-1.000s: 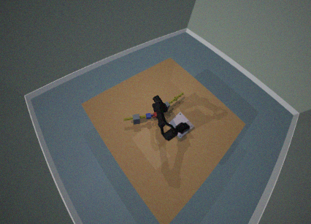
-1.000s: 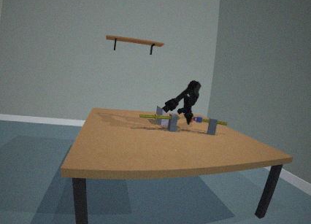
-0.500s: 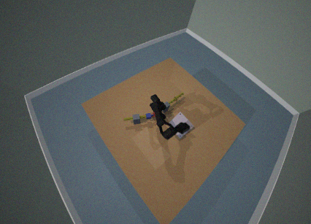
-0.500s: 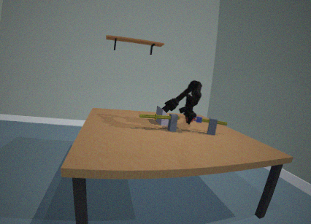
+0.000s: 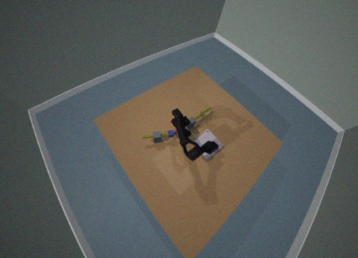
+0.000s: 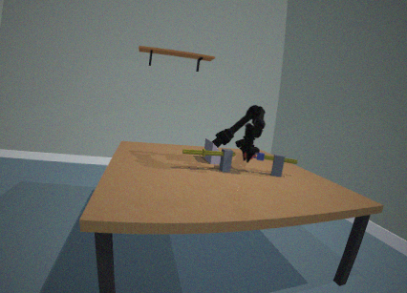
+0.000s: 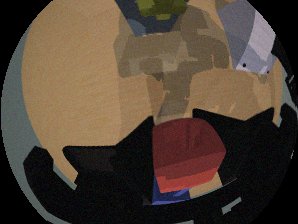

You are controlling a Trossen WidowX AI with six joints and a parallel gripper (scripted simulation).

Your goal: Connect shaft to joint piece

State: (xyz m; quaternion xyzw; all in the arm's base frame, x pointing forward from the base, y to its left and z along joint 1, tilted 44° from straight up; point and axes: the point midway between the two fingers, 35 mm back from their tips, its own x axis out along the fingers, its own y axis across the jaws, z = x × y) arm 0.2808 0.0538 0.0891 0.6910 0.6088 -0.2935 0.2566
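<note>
My gripper tip is now 2 cm to the right of the red joint piece and 4 cm below it.
</note>
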